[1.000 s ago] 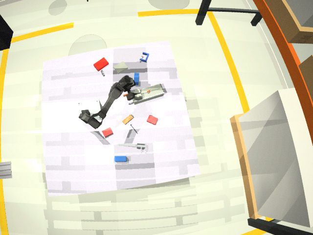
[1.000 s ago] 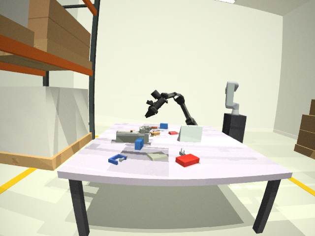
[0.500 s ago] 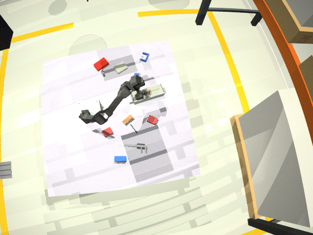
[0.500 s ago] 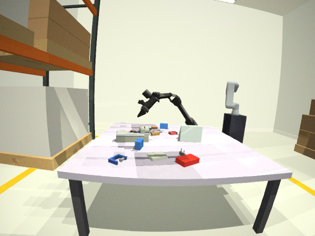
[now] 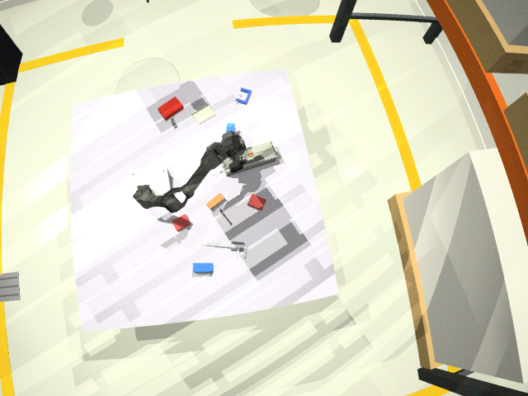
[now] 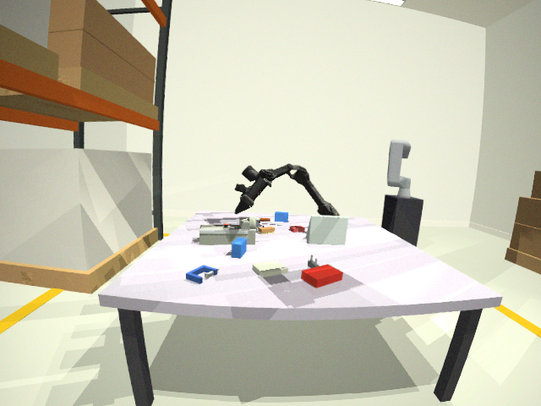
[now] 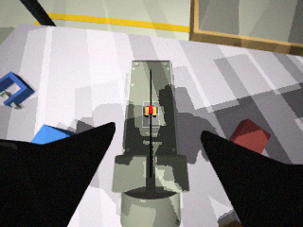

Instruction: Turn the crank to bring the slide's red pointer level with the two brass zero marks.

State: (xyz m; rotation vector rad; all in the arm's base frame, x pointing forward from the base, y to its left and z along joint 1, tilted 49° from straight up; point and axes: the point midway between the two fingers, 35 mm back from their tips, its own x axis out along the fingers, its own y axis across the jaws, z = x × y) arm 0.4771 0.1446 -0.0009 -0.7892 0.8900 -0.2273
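My gripper tip is now 13 cm past the crank, 1 cm to the left of it and 4 cm above it. Round my gripper tip: red pointer: 4 cm ahead, 2 cm to the left, 6 cm below; then orange-brown crank handle: 14 cm behind, 1 cm to the right, 3 cm below; then brown block: 15 cm behind, 18 cm to the right, 13 cm below.
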